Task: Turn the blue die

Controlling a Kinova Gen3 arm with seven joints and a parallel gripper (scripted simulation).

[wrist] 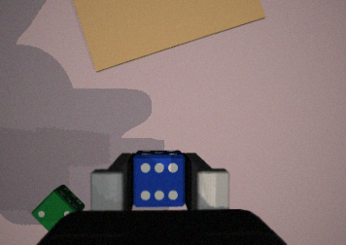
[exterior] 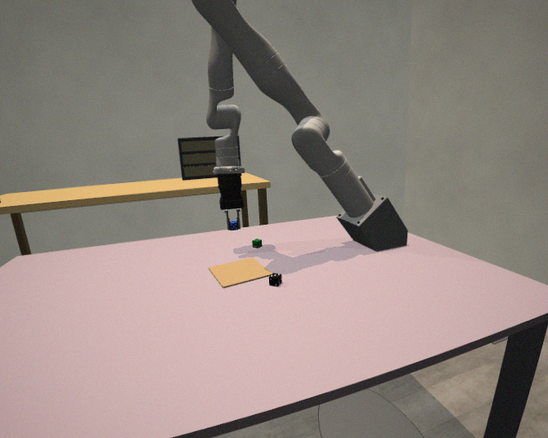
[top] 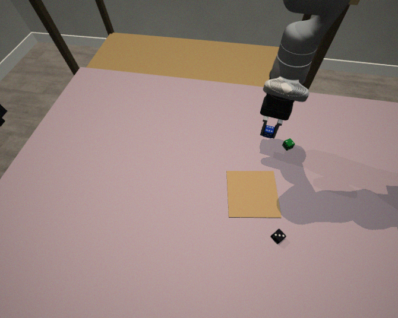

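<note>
The tan mat is 150 mm to the left of my hand, 100 mm below it and 30 mm ahead of it. The rest, counted from my hand: blue die 10 mm below; then black die 270 mm to the left, 90 mm below, 30 mm behind; then green die 90 mm below, 80 mm behind, 20 mm to the right.
</note>
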